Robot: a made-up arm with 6 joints.
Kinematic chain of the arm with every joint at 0, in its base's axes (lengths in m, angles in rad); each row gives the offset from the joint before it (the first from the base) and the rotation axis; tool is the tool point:
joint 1: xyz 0 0 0.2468 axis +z
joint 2: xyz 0 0 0 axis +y
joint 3: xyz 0 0 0.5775 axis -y
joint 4: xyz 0 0 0 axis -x
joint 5: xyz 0.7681 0 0 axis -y
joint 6: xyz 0 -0.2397 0 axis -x
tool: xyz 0 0 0
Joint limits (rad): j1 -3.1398..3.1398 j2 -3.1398..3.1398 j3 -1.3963..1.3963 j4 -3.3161..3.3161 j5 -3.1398..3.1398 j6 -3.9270..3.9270
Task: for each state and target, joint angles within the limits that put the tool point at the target. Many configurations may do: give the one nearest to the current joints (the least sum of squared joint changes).
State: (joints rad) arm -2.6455 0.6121 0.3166 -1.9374 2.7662 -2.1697
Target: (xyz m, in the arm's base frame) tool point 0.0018 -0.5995 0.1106
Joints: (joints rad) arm -1.7739 0.3202 -0.4542 -2.1082 2.7662 -2.1697
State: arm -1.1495 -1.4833 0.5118 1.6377 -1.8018 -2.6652
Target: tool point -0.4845 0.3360 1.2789
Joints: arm -0.6627 -1.1606 0.1841 1.4319 -1.8018 -2.6652
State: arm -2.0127 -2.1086 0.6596 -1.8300 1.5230 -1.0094
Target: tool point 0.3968 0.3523 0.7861
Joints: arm -2.2835 -2.0421 -0.1669 -1.8664 1.5230 -1.0094
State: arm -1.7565 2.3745 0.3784 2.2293 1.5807 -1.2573
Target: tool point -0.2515 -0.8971 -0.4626
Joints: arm -2.0063 1.5652 0.2035 2.2493 1.5807 -1.2573
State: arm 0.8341 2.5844 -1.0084 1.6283 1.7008 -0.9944
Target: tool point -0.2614 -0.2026 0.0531
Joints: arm 1.0817 2.1556 -1.3963 2.1719 1.7008 -0.9944
